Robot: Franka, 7 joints.
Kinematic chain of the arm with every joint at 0, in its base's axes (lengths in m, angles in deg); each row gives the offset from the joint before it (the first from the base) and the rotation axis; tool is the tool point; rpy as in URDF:
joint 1: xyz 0 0 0.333 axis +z
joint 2: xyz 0 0 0 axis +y
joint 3: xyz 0 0 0.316 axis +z
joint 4: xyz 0.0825 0 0 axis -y
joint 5: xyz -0.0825 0 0.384 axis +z
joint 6: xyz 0 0 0 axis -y
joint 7: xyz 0.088 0 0 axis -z
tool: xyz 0 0 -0.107 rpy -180 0 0
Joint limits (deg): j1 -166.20..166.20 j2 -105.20..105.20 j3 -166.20..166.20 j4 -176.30..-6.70 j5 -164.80..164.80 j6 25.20..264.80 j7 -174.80..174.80
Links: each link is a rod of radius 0.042 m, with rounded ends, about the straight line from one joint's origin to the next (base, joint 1, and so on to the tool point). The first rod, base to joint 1, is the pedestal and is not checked.
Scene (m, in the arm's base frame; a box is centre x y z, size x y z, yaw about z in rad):
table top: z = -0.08
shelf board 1: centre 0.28 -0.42 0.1 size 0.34 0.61 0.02 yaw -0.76
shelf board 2: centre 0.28 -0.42 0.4 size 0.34 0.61 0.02 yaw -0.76
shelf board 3: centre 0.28 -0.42 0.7 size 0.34 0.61 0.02 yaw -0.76
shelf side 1: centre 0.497 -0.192 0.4 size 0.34 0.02 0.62 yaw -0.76
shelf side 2: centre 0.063 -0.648 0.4 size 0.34 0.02 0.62 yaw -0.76
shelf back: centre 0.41 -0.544 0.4 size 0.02 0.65 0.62 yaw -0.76
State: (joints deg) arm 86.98 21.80 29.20 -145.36 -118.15 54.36 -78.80
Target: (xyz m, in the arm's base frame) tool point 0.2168 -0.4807 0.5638
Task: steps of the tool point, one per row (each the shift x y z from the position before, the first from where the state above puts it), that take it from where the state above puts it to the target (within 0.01 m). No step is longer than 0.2 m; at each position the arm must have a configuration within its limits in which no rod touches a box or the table.
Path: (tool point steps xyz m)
1: 0.1487 0.0078 0.1040
2: 0.1313 -0.0634 0.1054
3: 0.0862 -0.1204 0.0962
4: 0.0228 -0.1516 0.0773
5: -0.0440 -0.1521 0.0506
6: -0.1002 -0.1244 0.0197
7: -0.0442 -0.0556 -0.0467
8: -0.0639 -0.0323 -0.0452
9: -0.0713 -0.0042 -0.0408
10: 0.0488 -0.0730 -0.0017
11: 0.0548 -0.0629 -0.0050
12: 0.0599 -0.0500 -0.0013
13: 0.0673 -0.0335 0.0080

